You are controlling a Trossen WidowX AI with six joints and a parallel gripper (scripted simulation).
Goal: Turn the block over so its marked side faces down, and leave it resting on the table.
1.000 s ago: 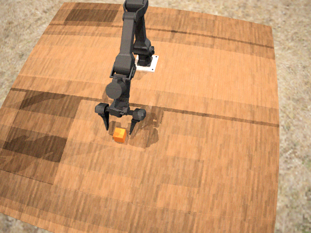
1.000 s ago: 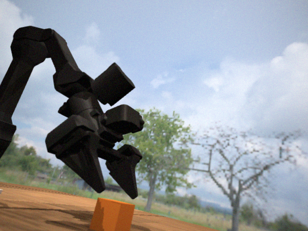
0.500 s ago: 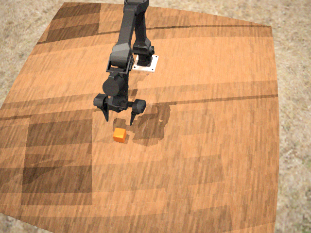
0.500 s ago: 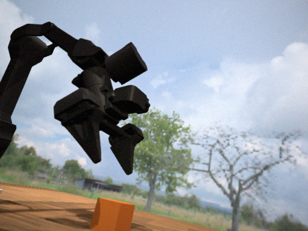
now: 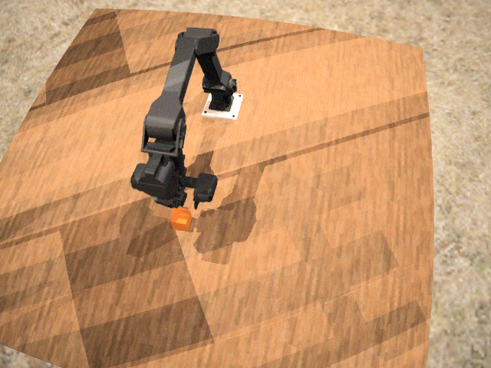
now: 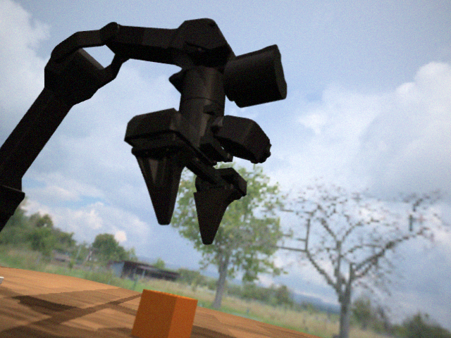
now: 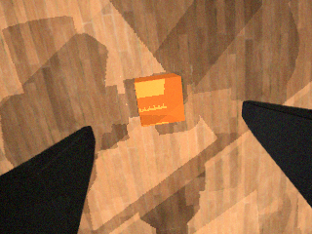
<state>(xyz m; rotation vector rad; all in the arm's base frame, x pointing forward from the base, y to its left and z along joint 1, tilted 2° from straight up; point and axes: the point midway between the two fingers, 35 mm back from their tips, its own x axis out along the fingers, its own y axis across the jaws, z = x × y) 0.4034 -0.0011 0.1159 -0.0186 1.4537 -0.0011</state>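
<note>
My gripper tip is 80 mm above the orange block and 10 mm past it.
</note>
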